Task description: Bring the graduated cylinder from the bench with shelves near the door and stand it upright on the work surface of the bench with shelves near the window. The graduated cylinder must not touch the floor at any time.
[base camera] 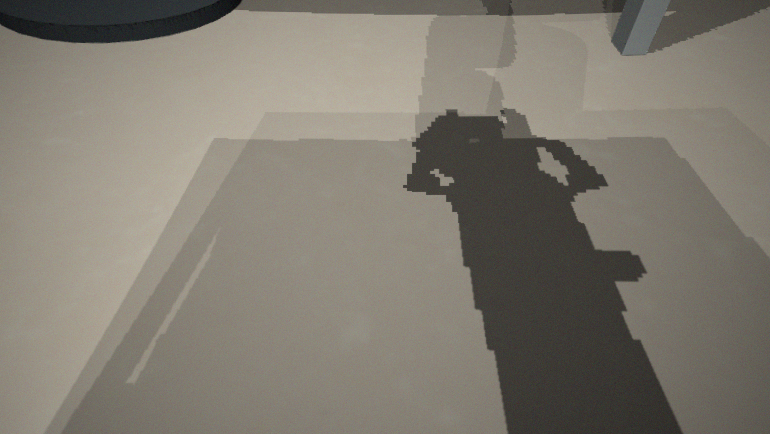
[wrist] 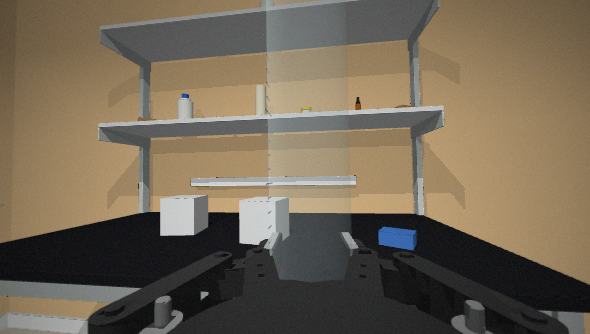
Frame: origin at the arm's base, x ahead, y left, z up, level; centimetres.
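Seen in the pictures: gripper, fingertip midpoint: [wrist: 310, 245].
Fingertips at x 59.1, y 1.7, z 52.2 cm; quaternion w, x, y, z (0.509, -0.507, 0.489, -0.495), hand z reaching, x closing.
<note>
A point is followed by its place in that frame.
The graduated cylinder [wrist: 308, 150] {x 52.5, y 1.5, z 58.5 cm} is a tall clear tube with tick marks along its left side. It stands upright between the fingers in the wrist view, and its top runs out of the picture. My gripper [wrist: 310, 245] {x 59.1, y 1.7, z 52.2 cm} is shut on it. Behind them is a bench with a black work surface [wrist: 125, 255] {x 97.4, y 51.9, z 36.5 cm} and two grey shelves above it. The gap between the cylinder's lower end and the work surface cannot be judged. The cylinder does not show in the base camera view, where a dark shadow of the arm and gripper lies on the floor.
Two white boxes [wrist: 177, 216] {x 116.5, y 49.9, z 43.1 cm} [wrist: 254, 220] {x 107.8, y 19.7, z 43.7 cm} stand on the bench left of centre, a blue box [wrist: 397, 238] {x 106.8, y -21.1, z 39.1 cm} at right. Bottles and small containers stand on the lower shelf [wrist: 225, 123] {x 136.3, y 40.5, z 80.3 cm}. In the base camera view, a dark round base [base camera: 107, 26] {x 91.2, y 47.6, z -36.9 cm} is upper left, a grey leg [base camera: 640, 26] {x 86.5, y -42.1, z -34.9 cm} upper right.
</note>
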